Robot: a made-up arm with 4 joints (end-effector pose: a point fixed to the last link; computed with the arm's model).
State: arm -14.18 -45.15 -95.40 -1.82
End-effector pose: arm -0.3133 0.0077 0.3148 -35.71 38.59 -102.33
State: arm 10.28 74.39 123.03 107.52
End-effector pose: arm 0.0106 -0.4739 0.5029 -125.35 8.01 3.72
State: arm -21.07 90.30 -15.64 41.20
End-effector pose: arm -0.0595 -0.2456 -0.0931 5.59 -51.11 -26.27
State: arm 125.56 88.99 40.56 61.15
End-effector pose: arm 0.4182 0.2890 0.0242 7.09 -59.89 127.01
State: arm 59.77 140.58 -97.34 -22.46
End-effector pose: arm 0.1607 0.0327 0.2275 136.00 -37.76 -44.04
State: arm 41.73 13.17 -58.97 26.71
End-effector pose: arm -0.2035 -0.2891 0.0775 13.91 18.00 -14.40
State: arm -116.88 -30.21 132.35 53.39
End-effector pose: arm -0.3369 0.1263 0.0806 15.68 35.02 25.00
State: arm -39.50 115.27 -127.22 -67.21
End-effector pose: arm -0.1243 -0.0695 0.1116 -29.59 82.96 117.47
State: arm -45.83 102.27 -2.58 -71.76
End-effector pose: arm -0.3162 -0.1429 0.1699 -67.31 -161.90 -7.07
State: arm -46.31 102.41 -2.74 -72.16
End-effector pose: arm -0.3180 -0.1395 0.1692 -68.16 -162.17 -7.02
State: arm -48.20 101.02 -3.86 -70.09
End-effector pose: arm -0.3192 -0.1320 0.1690 -69.25 -158.63 -10.64
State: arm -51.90 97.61 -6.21 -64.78
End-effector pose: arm -0.3192 -0.1196 0.1670 -70.20 -150.13 -19.08
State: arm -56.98 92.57 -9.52 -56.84
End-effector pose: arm -0.3176 -0.1031 0.1585 -70.10 -137.75 -31.31
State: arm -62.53 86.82 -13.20 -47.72
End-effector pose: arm -0.3149 -0.0831 0.1407 -68.28 -123.89 -45.01
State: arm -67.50 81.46 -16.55 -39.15
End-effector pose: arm -0.3111 -0.0609 0.1176 -65.00 -111.27 -57.45
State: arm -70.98 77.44 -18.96 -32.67
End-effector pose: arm -0.3069 -0.0415 0.0972 -61.45 -102.05 -66.39
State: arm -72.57 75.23 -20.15 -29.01
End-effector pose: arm -0.3038 -0.0311 0.0851 -58.85 -97.04 -70.92
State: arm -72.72 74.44 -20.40 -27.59
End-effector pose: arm -0.3025 -0.0296 0.0806 -57.46 -95.25 -72.10
